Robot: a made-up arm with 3 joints.
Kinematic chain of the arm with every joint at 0, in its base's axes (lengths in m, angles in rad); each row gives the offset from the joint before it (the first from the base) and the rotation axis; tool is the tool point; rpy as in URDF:
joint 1: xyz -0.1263 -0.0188 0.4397 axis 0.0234 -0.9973 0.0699
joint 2: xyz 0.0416 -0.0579 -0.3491 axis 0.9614 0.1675 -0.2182
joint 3: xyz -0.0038 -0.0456 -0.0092 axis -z
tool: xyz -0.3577 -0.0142 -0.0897 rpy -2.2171 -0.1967 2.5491
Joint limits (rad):
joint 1: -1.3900..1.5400
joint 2: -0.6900..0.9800
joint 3: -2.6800..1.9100
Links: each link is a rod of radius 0.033 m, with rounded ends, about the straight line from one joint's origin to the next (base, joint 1, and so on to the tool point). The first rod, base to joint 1, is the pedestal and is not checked.
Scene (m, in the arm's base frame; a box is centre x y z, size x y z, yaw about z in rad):
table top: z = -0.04
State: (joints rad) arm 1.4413 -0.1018 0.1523
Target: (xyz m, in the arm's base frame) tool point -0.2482 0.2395 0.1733
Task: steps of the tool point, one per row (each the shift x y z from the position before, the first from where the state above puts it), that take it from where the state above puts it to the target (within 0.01 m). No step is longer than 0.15 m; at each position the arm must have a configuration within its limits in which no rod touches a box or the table.
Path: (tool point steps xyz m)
1: -0.0801 0.1073 -0.0368
2: -0.0973 0.0904 0.0149
3: -0.0870 0.0615 0.0640
4: -0.0526 0.0263 0.0967
5: -0.0378 0.0071 -0.0182
6: -0.0408 0.0066 -0.0133
7: -0.0437 0.0063 -0.0080
8: -0.0468 0.0057 -0.0016
9: -0.0492 0.0054 0.0061

